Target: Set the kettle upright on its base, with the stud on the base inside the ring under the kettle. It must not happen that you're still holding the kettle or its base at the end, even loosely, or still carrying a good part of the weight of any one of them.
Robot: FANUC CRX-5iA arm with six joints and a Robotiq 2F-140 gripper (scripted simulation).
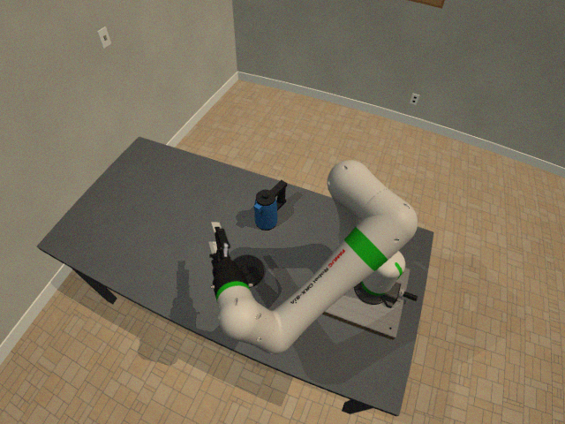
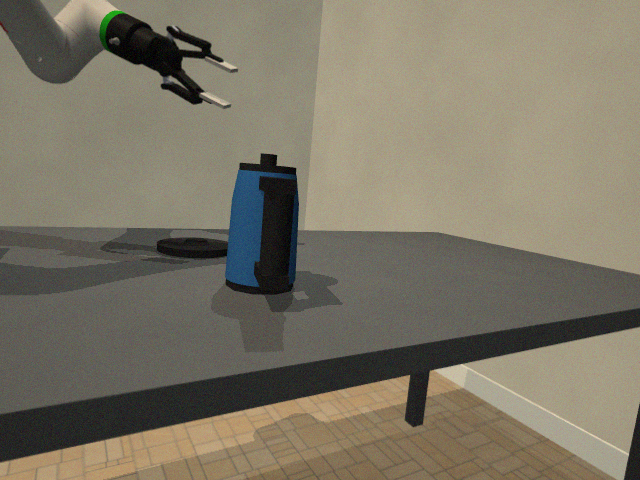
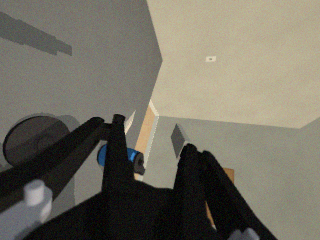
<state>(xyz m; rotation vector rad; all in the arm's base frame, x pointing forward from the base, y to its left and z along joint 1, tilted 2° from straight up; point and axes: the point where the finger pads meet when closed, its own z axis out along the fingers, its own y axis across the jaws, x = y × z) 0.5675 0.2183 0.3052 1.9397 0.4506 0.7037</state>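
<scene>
The blue kettle is 380 mm to the right of my hand, 250 mm below it and 20 mm behind it. Also, from my hand: round black base: 340 mm below, 80 mm to the right, 50 mm behind.
</scene>
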